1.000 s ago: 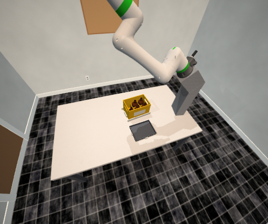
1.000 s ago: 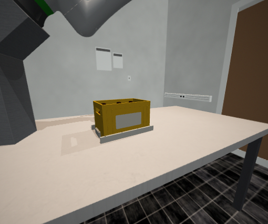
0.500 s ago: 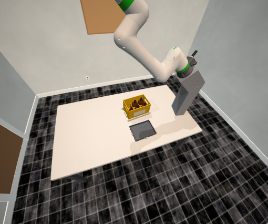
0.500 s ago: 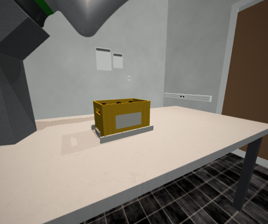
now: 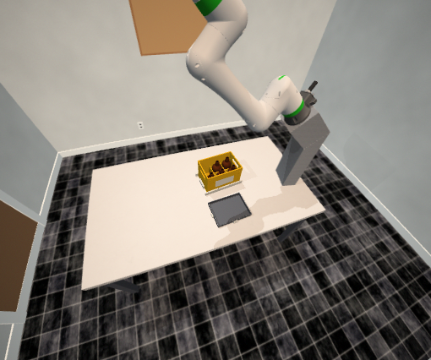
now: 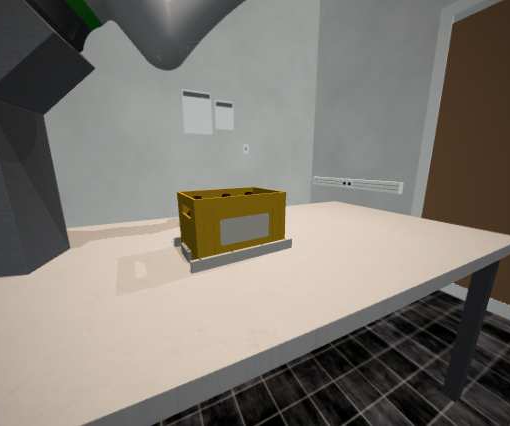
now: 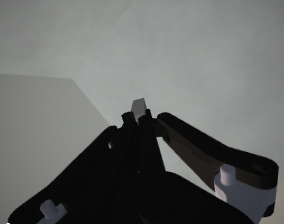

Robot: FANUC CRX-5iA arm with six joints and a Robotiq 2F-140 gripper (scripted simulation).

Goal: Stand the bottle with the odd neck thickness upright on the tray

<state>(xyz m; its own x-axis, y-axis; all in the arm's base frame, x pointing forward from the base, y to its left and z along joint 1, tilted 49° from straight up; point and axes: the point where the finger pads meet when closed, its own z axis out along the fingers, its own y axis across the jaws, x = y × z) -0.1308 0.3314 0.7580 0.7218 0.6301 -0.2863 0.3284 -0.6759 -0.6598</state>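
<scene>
The brown bottle lies 1180 mm below my hand, 190 mm to the right of it and 130 mm behind it. From my hand the other things lie so: crate (1180 mm below, 230 mm to the right, 150 mm behind); then dark grey tray (1260 mm below, 30 mm behind, 20 mm to the left).
</scene>
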